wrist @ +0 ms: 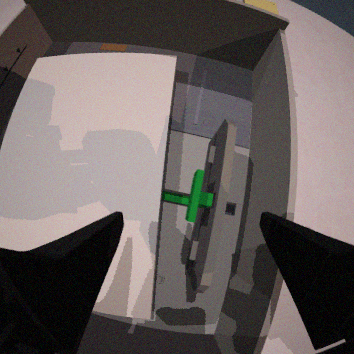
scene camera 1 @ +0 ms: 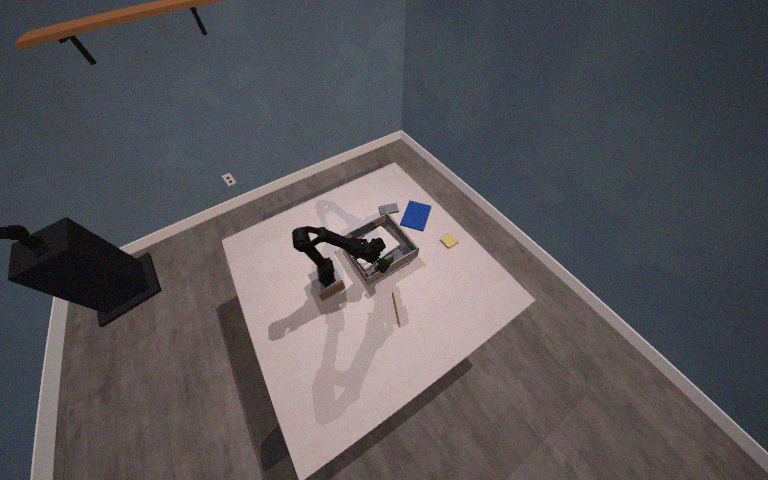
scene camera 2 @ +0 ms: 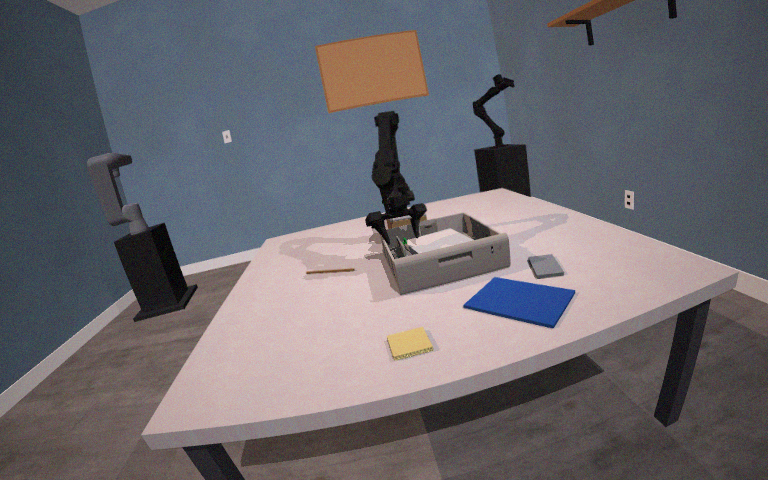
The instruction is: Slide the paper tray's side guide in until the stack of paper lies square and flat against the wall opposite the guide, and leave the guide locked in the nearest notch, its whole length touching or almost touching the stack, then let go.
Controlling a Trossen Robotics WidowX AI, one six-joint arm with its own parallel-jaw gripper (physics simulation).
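Places are measured from the arm's base along level axes (x ahead, y left, z up), in metres.
Pixels of known places: gripper, between the fingertips: [wrist: 192,219] [scene camera 1: 380,260] [scene camera 2: 403,241]; arm's base, origin of its link: [scene camera 1: 327,279].
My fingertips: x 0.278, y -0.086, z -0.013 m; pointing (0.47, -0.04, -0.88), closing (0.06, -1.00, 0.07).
Ahead of a thing's pixels: the offset from my fingertips to its top centre.
The grey paper tray {dx +0.058, dy +0.085, dz +0.026 m} [scene camera 1: 396,269] [scene camera 2: 453,275] [wrist: 272,115] stands on the table. In the wrist view, the white paper stack {dx +0.039, dy +0.109, dz -0.029 m} [scene camera 1: 391,237] [scene camera 2: 444,240] [wrist: 105,95] lies at the tray's left. The grey side guide {dx +0.014, dy -0.006, dz +0.012 m} [wrist: 222,170] stands upright and slightly slanted, between the stack and the right wall, with a floor gap between it and the stack. Its green latch {dx +0.015, dy +0.004, dz +0.011 m} [wrist: 197,195] [scene camera 2: 404,242] is on the side facing the stack. My gripper [wrist: 192,219] [scene camera 2: 402,238] is open and empty, one finger over the stack, the other near the right wall. The stack's contact with the left wall is unclear.
A brown pencil {dx -0.099, dy -0.235, dz -0.063 m} [scene camera 1: 396,309] [scene camera 2: 330,271] lies beside the tray. A blue book {dx +0.404, dy +0.127, dz -0.062 m} [scene camera 1: 416,215] [scene camera 2: 519,301], a grey box {dx +0.308, dy +0.282, dz -0.060 m} [scene camera 1: 388,208] [scene camera 2: 545,266] and a yellow pad {dx +0.412, dy -0.141, dz -0.058 m} [scene camera 1: 449,240] [scene camera 2: 410,343] lie on the tray's far side from the arm base. Tray walls surround the fingers' area.
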